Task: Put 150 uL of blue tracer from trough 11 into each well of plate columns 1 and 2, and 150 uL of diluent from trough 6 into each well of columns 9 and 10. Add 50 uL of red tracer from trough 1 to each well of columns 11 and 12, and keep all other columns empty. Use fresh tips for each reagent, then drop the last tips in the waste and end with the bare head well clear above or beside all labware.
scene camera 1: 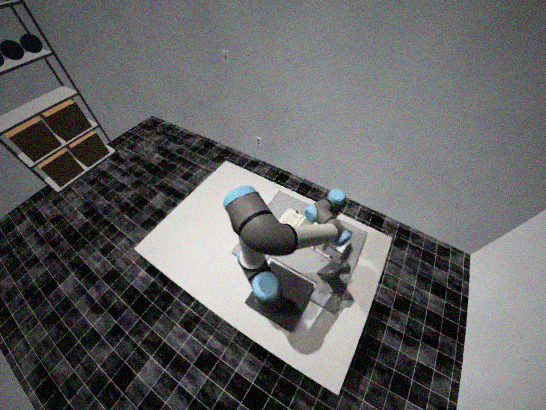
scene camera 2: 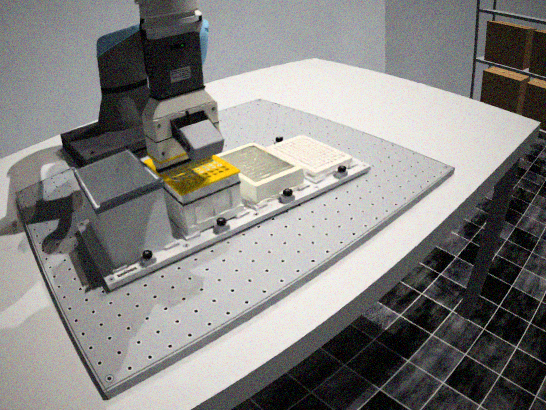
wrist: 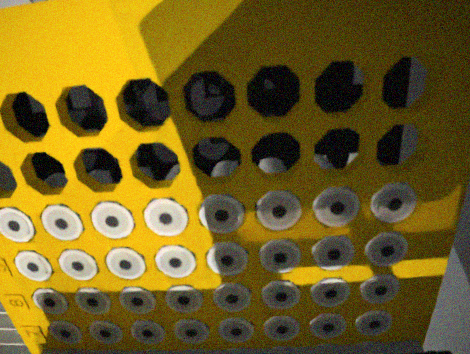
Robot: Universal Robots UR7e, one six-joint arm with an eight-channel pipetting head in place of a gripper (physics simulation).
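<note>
My pipetting head (scene camera 2: 171,163) is down at the yellow tip rack (scene camera 2: 231,174) (wrist: 65,45). Its nozzle ends are hidden, so I cannot tell whether they carry tips. In the wrist view, rack rows 12 and 11 are empty holes; rows 10 to 7 hold pale tips. Row 6 and beyond are hidden at the bottom edge. The cream trough reservoir (scene camera 2: 277,186) stands beside the rack; its liquid colours cannot be made out. The white well plate (scene camera 2: 327,171) stands past it; well contents are too small to tell. The grey waste bin (scene camera 2: 122,220) stands on the rack's other side.
The labware stands in a row along a pale rail (scene camera 2: 250,215) with black knobs, on a perforated grey board (scene camera 2: 210,280) on the white table (scene camera 2: 345,270) (scene camera 1: 190,220). Shelves with brown boxes (scene camera 2: 507,46) (scene camera 1: 67,122) stand off the table.
</note>
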